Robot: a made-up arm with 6 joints. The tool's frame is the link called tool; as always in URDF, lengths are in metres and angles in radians. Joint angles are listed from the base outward.
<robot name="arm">
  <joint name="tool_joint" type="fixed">
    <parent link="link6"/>
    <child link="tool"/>
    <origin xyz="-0.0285 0.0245 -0.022" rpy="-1.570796 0 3.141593"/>
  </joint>
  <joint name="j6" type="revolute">
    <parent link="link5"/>
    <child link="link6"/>
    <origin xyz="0.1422 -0.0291 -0.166" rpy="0 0 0"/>
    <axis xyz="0 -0.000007 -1"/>
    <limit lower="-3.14" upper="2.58"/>
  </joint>
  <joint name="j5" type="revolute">
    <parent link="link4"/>
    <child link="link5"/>
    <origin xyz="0.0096 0.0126 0.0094" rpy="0 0 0"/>
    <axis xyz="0 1 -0.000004"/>
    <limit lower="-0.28" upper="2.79"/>
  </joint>
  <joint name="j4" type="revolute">
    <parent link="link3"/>
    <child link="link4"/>
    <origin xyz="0.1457 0.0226 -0.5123" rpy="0 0 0"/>
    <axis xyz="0 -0.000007 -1"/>
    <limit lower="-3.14" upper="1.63"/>
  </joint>
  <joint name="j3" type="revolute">
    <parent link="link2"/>
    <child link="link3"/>
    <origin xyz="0.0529 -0.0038 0.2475" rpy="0 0 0"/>
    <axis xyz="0 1 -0.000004"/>
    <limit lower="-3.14" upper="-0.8"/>
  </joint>
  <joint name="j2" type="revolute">
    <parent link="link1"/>
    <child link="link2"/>
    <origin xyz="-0.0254 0.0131 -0.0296" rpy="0 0 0"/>
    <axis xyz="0 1 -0.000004"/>
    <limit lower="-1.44" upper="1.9"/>
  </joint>
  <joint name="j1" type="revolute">
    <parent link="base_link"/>
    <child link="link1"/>
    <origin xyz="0.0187 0.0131 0.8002" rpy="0 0 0"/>
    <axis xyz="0 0 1"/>
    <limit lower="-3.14" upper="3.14"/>
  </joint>
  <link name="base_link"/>
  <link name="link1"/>
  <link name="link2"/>
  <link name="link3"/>
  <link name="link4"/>
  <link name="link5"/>
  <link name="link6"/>
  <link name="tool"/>
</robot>
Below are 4 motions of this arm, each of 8 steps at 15 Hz.
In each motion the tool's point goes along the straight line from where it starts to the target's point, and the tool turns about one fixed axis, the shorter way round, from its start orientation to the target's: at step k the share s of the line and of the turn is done. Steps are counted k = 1, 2, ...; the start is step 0. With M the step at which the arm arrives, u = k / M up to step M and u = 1 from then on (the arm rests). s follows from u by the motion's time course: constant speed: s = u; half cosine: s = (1 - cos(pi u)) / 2; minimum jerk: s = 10 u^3 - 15 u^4 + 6 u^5.
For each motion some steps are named. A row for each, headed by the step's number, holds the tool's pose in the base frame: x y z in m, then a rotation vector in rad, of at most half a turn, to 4 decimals.
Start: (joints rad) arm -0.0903 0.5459 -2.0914 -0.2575 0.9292 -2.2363
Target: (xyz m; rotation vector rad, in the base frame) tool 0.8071 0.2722 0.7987 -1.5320 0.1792 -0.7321
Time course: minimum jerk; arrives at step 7
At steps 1, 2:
1: 0.8887 -0.0922 1.0350 -1.3816 0.1481 -1.1964
2: 0.8786 -0.0469 1.0056 -1.4034 0.1523 -1.1396

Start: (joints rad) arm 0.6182 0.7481 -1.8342 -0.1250 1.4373 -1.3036
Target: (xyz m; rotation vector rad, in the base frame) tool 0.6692 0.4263 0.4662 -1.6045 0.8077 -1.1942
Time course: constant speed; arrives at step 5
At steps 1, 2, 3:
1: 0.6440 0.4229 0.5810 -1.7239 0.9323 -1.0034
2: 0.6503 0.4237 0.5523 -1.6953 0.9017 -1.0523
3: 0.6566 0.4246 0.5236 -1.6658 0.8707 -1.1004

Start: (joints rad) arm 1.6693 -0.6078 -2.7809 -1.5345 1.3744 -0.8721
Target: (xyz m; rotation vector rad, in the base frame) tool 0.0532 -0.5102 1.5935 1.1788 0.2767 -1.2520
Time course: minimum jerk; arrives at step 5
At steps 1, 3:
1: 0.1767 -0.4166 1.5877 0.8574 0.5991 -1.2674
3: 0.0948 -0.4787 1.5915 1.0729 0.3879 -1.2615

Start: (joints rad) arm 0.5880 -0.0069 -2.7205 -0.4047 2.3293 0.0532
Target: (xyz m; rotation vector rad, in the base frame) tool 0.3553 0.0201 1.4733 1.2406 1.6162 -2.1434
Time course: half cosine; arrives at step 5
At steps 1, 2, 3, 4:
1: 0.2617 0.1103 1.4231 0.3366 1.7908 -2.0129
2: 0.2875 0.0854 1.4370 0.5819 1.7622 -2.0682
3: 0.3195 0.0546 1.4541 0.8907 1.7065 -2.1169
4: 0.3454 0.0296 1.4680 1.1436 1.6442 -2.1392

